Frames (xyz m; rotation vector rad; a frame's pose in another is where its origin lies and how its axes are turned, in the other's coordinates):
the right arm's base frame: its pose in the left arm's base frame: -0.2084 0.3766 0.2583 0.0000 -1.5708 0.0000
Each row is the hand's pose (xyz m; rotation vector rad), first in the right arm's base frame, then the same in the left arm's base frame.
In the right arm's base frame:
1: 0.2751 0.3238 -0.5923 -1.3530 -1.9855 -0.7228
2: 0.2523 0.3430 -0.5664 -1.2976 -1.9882 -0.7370
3: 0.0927 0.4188 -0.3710 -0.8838 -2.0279 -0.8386
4: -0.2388 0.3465 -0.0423 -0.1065 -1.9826 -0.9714
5: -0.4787 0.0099 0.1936 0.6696 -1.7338 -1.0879
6: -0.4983 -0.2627 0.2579 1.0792 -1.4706 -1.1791
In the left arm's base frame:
1: 0.3839 0.7004 0.5334 0.4454 1.9837 1.4672
2: 0.3580 0.7196 0.5106 0.3992 2.0178 1.4488
3: 0.1626 0.7954 0.3510 0.0333 2.2064 1.2691
4: -0.1661 0.7231 0.0195 -0.6734 2.4083 0.8392
5: -0.4020 0.3865 -0.2204 -1.4468 2.3820 0.3443
6: -0.4663 0.1139 -0.2400 -1.9296 2.2340 0.0854

